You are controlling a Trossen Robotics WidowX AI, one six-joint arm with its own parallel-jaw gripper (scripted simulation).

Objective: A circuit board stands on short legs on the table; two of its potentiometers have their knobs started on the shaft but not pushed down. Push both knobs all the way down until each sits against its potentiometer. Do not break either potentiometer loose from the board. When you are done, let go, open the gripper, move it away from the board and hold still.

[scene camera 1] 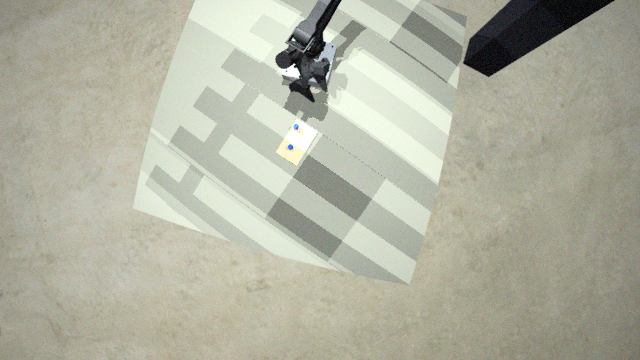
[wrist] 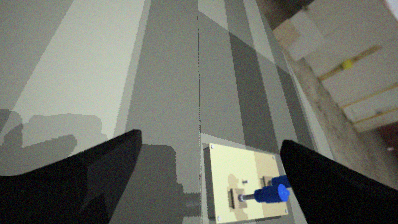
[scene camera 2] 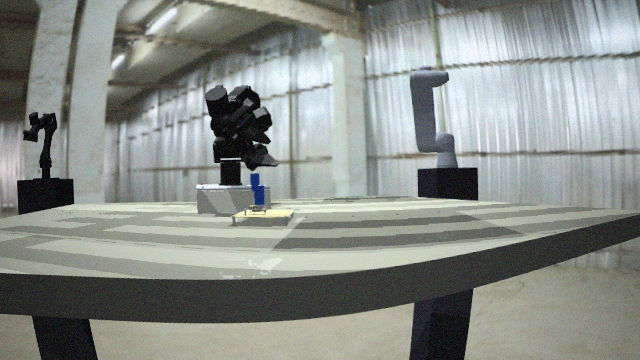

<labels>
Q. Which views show my gripper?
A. Scene camera 1, the wrist view and scene camera 2: all of them.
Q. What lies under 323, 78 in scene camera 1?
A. My gripper.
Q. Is my gripper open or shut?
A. Open.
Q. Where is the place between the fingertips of my gripper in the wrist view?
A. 212, 142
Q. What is my gripper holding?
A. Nothing.
</labels>
